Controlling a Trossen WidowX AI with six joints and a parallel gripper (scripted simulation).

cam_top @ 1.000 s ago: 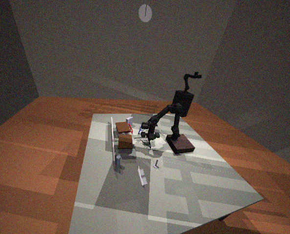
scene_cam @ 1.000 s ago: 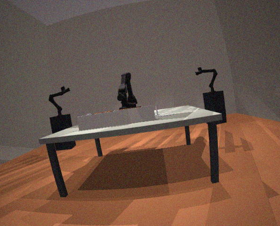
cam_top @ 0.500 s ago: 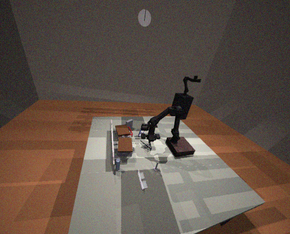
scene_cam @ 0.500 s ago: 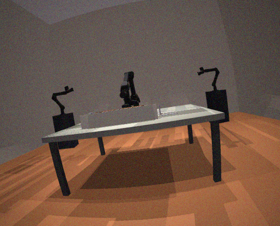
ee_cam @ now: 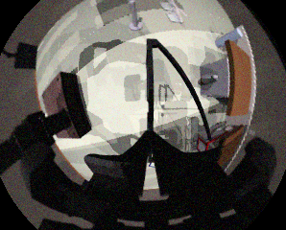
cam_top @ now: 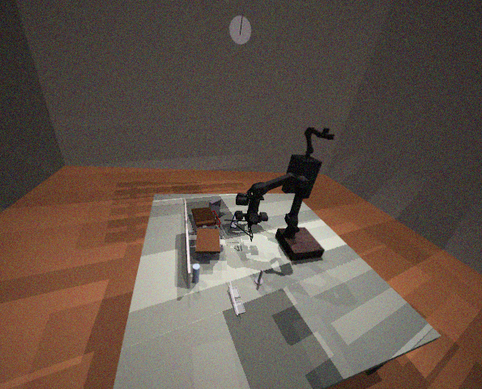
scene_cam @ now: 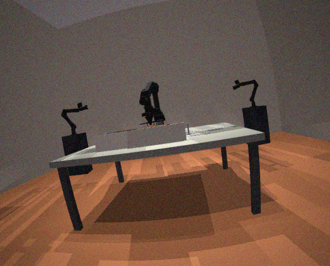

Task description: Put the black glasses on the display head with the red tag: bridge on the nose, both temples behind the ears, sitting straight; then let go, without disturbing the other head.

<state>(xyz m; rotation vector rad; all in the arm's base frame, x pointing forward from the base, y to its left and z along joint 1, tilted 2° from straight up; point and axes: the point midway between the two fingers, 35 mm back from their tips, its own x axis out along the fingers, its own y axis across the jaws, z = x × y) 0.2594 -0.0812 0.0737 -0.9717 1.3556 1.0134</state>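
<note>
The stand lies 60 mm ahead of my gripper tip, 270 mm to the left of it and 90 mm below it. Also, from my gripper tip: white box (110 mm ahead, 330 mm to the right, 60 mm below); then head (230 mm ahead, 40 mm to the left, 60 mm below); then glasses (40 mm ahead, 10 mm to the right, 10 mm above).
</note>
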